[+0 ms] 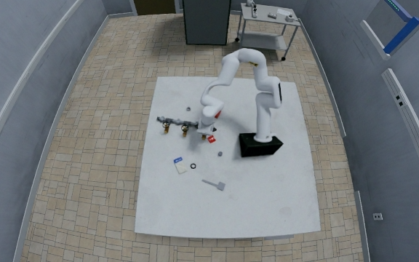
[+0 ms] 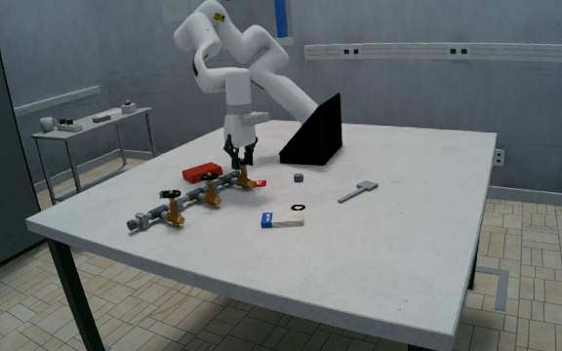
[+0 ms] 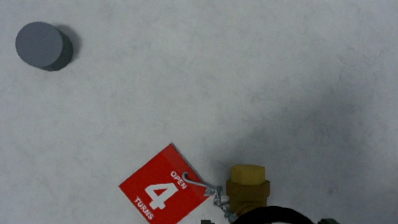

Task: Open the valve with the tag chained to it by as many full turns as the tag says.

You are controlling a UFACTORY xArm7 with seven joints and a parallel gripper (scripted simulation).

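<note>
The red tag is 40 mm behind my hand, 30 mm to the left of it and 90 mm below it. The rest, counted from my hand: white box: 190 mm ahead, 200 mm to the left, 90 mm below; red block: 80 mm behind, 210 mm to the right, 80 mm below; grey flat tool: 30 mm behind, 360 mm to the left, 90 mm below.
</note>
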